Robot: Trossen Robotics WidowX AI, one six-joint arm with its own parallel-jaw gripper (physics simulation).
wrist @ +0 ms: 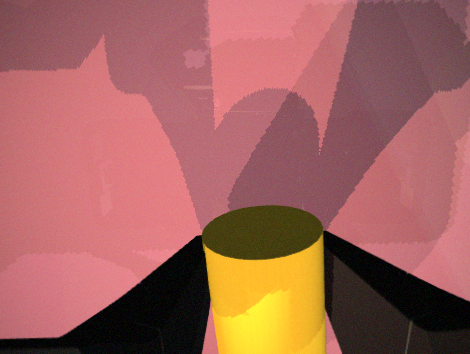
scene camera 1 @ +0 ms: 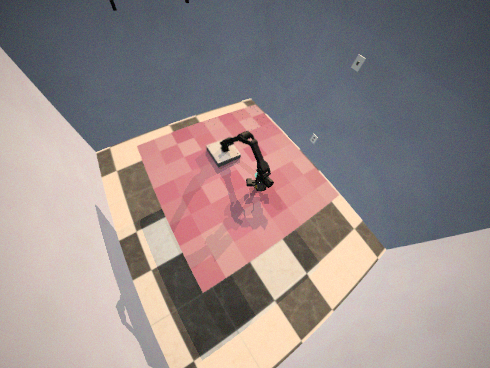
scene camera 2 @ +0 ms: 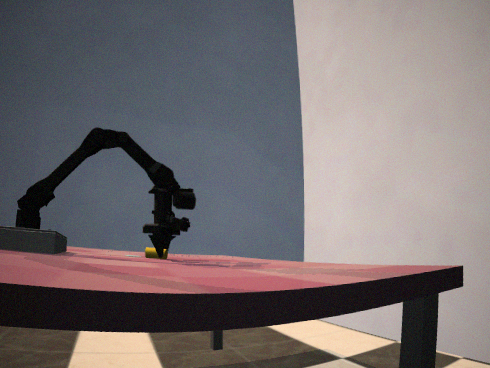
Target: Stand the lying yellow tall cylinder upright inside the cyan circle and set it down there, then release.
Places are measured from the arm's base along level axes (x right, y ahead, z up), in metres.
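Where they show: gripper, fingertip midpoint: (wrist: 261, 246) (scene camera 2: 162, 257); arm's base, link origin: (scene camera 1: 225, 149) (scene camera 2: 26, 231).
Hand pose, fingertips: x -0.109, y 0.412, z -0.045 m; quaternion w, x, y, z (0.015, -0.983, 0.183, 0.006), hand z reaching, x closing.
Each offset is from my fingertips to the top centre of the thing. "spot": to the spot under its first point.
The yellow tall cylinder {dz +0.028, dx -0.006, dy -0.020 m} (scene camera 2: 150, 252) (wrist: 270, 295) lies on its side on the pink table top, its dark end face toward the top of the wrist view. My gripper (scene camera 1: 259, 186) (scene camera 2: 162, 256) (wrist: 261, 246) points down and is shut on the cylinder, with one black finger against each side near that end. In scene camera 1 the gripper mostly hides the cylinder. A small bit of the cyan circle (scene camera 1: 257, 175) shows beside the gripper there; in scene camera 2 the circle {spot: dz -0.005, dx -0.033, dy -0.099 m} (scene camera 2: 132, 256) is a thin pale sliver left of the cylinder. It does not show in the wrist view.
The arm's base stands on a pale box (scene camera 1: 217, 154) (scene camera 2: 35, 240) on the pink patterned table (scene camera 1: 215, 270) (scene camera 2: 250, 305). The arm arches from this base to the gripper. Shadows of the arm and fingers fall across the table top.
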